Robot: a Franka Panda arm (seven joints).
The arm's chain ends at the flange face. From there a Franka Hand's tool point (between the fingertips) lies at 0.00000 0.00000 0.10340 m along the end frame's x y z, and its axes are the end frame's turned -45 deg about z.
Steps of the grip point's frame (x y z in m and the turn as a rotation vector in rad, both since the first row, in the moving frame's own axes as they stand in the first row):
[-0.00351 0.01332 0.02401 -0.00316 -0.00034 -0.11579]
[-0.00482 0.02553 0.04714 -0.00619 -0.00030 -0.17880]
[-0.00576 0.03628 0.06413 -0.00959 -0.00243 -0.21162]
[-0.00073 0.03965 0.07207 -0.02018 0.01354 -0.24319]
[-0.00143 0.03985 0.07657 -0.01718 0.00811 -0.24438]
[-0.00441 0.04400 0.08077 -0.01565 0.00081 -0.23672]
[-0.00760 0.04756 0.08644 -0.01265 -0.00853 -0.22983]
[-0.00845 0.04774 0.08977 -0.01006 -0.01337 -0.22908]
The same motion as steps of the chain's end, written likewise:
[0.00672 0.01166 0.02401 -0.00247 0.00199 -0.11579]
[0.01417 0.02103 0.04714 -0.00459 0.00416 -0.17880]
[0.02097 0.02891 0.06414 -0.00850 0.00506 -0.21162]
[0.02502 0.02837 0.07210 -0.00470 0.02384 -0.24319]
[0.02526 0.02876 0.07659 -0.00641 0.01788 -0.24438]
[0.02667 0.03330 0.08078 -0.01049 0.01164 -0.23672]
[0.02778 0.03750 0.08645 -0.01498 0.00291 -0.22983]
[0.02783 0.03801 0.08978 -0.01657 -0.00234 -0.22908]

